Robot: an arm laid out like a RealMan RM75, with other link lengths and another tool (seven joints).
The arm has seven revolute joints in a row. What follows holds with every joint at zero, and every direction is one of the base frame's. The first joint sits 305.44 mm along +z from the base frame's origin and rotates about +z. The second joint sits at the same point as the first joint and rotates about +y. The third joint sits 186.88 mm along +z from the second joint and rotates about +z. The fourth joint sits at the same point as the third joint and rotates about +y. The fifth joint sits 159.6 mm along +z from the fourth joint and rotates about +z. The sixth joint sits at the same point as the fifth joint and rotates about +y. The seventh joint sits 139.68 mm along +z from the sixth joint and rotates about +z. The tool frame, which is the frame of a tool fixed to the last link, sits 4 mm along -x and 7 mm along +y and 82 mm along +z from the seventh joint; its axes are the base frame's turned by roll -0.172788, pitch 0 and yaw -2.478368 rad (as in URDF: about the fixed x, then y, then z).
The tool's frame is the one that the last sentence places.
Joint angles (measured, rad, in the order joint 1, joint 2, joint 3, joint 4, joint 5, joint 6, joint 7), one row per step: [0.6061, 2.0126, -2.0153, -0.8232, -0.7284, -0.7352, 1.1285]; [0.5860, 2.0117, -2.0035, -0.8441, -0.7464, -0.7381, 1.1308]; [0.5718, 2.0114, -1.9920, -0.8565, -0.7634, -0.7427, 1.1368]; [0.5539, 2.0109, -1.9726, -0.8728, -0.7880, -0.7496, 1.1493]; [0.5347, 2.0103, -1.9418, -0.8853, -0.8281, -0.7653, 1.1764]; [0.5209, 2.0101, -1.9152, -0.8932, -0.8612, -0.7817, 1.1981]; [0.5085, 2.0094, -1.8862, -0.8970, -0.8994, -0.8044, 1.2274]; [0.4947, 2.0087, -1.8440, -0.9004, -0.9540, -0.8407, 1.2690]
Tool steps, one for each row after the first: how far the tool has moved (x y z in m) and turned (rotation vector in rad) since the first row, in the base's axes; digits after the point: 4 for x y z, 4 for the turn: [0.0005, -0.0008, 0.0027, 0.0078, 0.0046, 0.0024]; [0.0015, -0.0011, 0.0047, 0.0117, 0.0073, 0.0015]; [0.0027, -0.0007, 0.0081, 0.0176, 0.0125, -0.0026]; [0.0058, 0.0002, 0.0123, 0.0189, 0.0165, -0.0130]; [0.0083, 0.0007, 0.0156, 0.0186, 0.0195, -0.0199]; [0.0117, 0.0006, 0.0186, 0.0114, 0.0212, -0.0296]; [0.0160, 0.0000, 0.0225, -0.0019, 0.0228, -0.0404]
